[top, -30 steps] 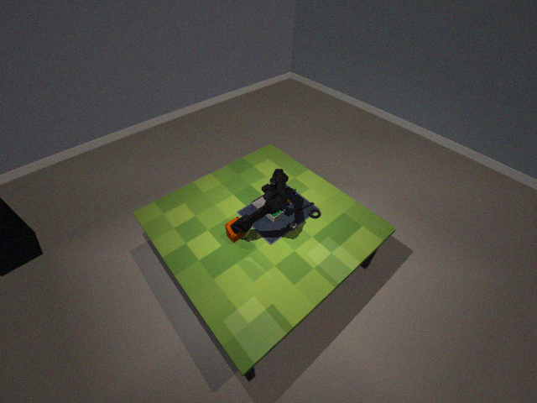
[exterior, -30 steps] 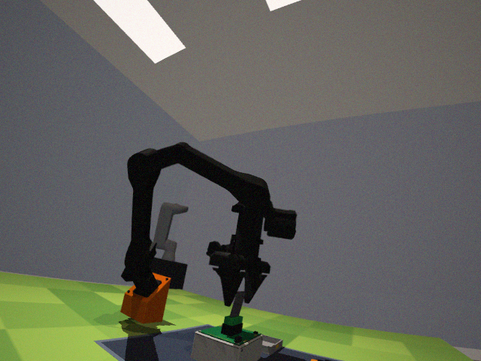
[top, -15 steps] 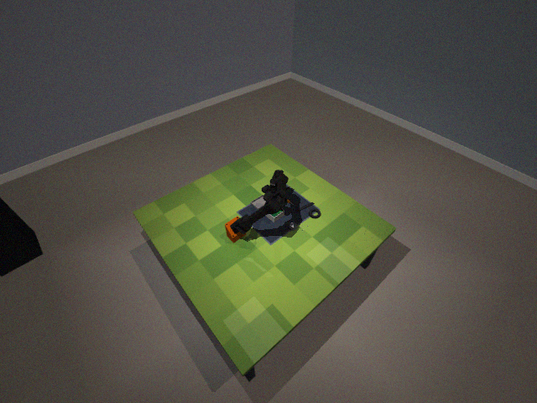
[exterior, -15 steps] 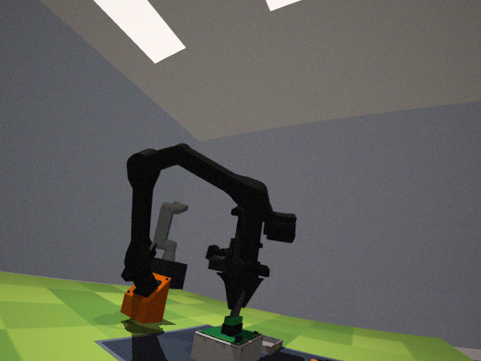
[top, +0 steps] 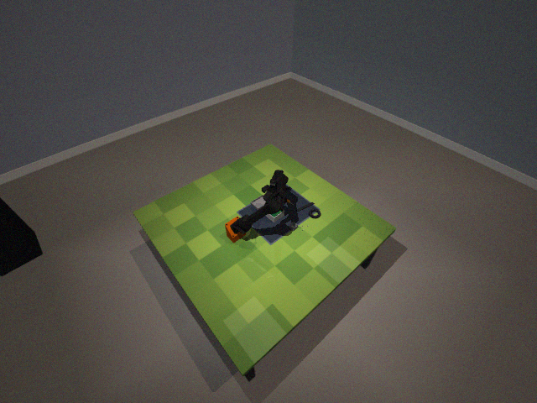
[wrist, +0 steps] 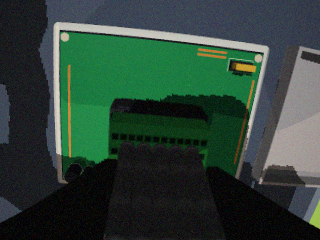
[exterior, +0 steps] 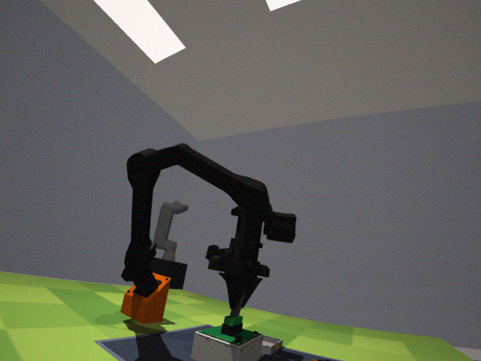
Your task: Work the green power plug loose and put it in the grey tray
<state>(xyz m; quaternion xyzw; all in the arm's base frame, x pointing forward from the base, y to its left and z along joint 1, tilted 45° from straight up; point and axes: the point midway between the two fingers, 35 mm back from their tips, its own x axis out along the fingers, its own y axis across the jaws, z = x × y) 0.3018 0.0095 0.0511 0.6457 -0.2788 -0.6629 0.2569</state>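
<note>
The green power plug lies 20 mm below my gripper tip. From my gripper tip the other things lie so: dark mat: 100 mm below, 50 mm ahead; then dark bar: 210 mm ahead, 110 mm to the right, 100 mm below.
</note>
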